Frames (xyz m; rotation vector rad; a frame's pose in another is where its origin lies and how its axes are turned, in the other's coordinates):
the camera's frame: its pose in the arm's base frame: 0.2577 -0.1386 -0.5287 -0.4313 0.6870 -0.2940
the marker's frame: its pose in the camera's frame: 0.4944 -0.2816 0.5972 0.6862 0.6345 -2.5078
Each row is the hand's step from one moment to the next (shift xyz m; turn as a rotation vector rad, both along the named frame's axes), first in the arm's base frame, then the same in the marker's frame.
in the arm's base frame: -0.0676 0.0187 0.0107 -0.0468 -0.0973 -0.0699
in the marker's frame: 0.0657 -0.0264 -0.0044 0.0451 0.1005 -0.0664
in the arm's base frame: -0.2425 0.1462 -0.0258 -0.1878 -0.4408 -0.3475
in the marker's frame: 0.2148 -0.1646 -0.0872 0.1750 0.4616 -0.3265
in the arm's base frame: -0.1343 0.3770 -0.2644 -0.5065 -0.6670 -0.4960
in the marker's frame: 0.0393 -0.3509 -0.3247 0.4873 0.6729 -0.5071
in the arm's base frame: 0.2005 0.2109 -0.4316 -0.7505 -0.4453 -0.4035
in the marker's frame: -0.2974 -0.1326 -0.4061 0.7154 0.4183 -0.4874
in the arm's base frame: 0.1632 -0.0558 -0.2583 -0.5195 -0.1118 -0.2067
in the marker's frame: -0.1983 0.1045 -0.2150 0.4845 0.0863 -0.2880
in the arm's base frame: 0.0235 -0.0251 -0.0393 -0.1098 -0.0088 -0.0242
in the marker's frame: -0.0269 0.0322 -0.0311 0.1041 0.0011 -0.0435
